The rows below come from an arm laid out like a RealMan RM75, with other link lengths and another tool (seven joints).
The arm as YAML. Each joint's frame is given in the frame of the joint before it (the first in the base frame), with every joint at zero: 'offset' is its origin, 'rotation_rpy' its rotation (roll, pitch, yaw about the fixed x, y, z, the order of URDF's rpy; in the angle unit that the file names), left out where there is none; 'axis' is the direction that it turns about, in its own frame. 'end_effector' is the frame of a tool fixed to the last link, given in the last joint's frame.
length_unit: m
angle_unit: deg
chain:
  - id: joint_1
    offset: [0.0, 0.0, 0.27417]
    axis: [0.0, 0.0, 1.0]
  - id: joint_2
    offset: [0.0, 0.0, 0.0]
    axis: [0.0, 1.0, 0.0]
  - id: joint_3
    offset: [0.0, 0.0, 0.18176]
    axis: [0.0, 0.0, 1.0]
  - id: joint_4
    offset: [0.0, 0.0, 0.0]
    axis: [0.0, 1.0, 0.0]
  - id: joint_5
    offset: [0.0, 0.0, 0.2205]
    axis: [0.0, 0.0, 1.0]
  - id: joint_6
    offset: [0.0, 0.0, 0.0]
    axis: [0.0, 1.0, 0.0]
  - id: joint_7
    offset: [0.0, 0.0, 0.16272]
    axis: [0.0, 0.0, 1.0]
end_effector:
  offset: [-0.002, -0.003, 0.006]
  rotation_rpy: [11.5, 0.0, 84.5]
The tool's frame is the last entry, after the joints.
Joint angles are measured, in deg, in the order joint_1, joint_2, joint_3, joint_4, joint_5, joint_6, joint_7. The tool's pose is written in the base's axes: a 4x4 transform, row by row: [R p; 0 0 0 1], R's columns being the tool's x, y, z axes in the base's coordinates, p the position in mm. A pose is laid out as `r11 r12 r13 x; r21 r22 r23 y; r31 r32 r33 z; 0 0 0 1`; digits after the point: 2 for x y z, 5 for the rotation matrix.
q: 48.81, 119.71, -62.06, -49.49, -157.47, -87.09, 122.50
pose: -0.36562 -0.69988 0.61359 177.77; -0.89951 0.43509 -0.03972 350.91; -0.23916 -0.56646 -0.78862 31.97; 0 0 0 1
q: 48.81, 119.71, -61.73, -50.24, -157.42, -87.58, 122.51
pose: -0.36399 -0.70386 0.60999 175.44; -0.89963 0.43529 -0.03454 351.76; -0.24121 -0.56134 -0.79166 34.25; 0 0 0 1
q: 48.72, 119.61, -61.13, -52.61, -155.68, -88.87, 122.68
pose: -0.36128 -0.72907 0.58132 164.66; -0.90084 0.43386 -0.01572 354.45; -0.24075 -0.52936 -0.81352 39.60; 0 0 0 1
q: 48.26, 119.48, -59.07, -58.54, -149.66, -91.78, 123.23
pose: -0.36092 -0.80207 0.47583 134.66; -0.90356 0.42706 0.03451 359.37; -0.23089 -0.41749 -0.87886 53.24; 0 0 0 1
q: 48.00, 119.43, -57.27, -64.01, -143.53, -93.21, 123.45
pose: -0.33551 -0.86881 0.36415 104.04; -0.91309 0.39500 0.10115 364.42; -0.23172 -0.29857 -0.92583 68.16; 0 0 0 1
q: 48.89, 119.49, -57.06, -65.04, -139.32, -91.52, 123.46
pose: -0.30987 -0.90660 0.28644 82.29; -0.92124 0.36081 0.14536 370.51; -0.23514 -0.21883 -0.94701 70.28; 0 0 0 1
